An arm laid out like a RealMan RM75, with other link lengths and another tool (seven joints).
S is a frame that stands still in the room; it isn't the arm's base.
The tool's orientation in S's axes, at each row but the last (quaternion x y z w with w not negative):
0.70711, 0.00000, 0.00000, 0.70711
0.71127, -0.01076, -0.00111, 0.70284
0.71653, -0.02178, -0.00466, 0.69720
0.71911, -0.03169, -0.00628, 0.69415
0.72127, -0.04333, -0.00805, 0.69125
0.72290, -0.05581, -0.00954, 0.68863
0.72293, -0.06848, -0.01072, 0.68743
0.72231, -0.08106, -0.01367, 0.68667
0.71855, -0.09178, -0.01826, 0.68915
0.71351, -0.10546, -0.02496, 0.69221
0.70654, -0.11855, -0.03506, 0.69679
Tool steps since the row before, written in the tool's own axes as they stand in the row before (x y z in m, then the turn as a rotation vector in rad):
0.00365, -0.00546, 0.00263, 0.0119, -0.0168, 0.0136
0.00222, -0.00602, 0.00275, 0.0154, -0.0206, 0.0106
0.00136, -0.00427, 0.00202, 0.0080, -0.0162, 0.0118
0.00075, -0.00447, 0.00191, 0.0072, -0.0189, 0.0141
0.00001, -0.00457, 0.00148, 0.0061, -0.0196, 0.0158
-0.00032, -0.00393, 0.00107, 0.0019, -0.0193, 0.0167
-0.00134, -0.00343, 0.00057, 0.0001, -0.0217, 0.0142
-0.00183, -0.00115, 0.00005, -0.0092, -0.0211, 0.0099
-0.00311, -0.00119, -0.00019, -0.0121, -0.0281, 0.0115
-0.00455, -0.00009, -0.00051, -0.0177, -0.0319, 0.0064
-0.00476, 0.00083, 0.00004, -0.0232, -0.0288, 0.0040
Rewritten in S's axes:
0.00365, -0.00263, -0.00546, 0.0119, -0.0136, -0.0168
0.00226, -0.00272, -0.00602, 0.0155, -0.0106, -0.0205
0.00139, -0.00195, -0.00429, 0.0080, -0.0117, -0.0163
0.00081, -0.00179, -0.00451, 0.0071, -0.0138, -0.0191
0.00014, -0.00129, -0.00463, 0.0060, -0.0154, -0.0200
-0.00015, -0.00086, -0.00399, 0.0017, -0.0159, -0.0200
-0.00110, -0.00026, -0.00355, 0.0004, -0.0131, -0.0224
-0.00170, 0.00025, -0.00131, -0.0083, -0.0076, -0.0224
-0.00290, 0.00072, -0.00148, -0.0106, -0.0085, -0.0297
-0.00434, 0.00134, -0.00057, -0.0147, -0.0024, -0.0339
-0.00472, 0.00099, 0.00027, -0.0199, 0.0011, -0.0314

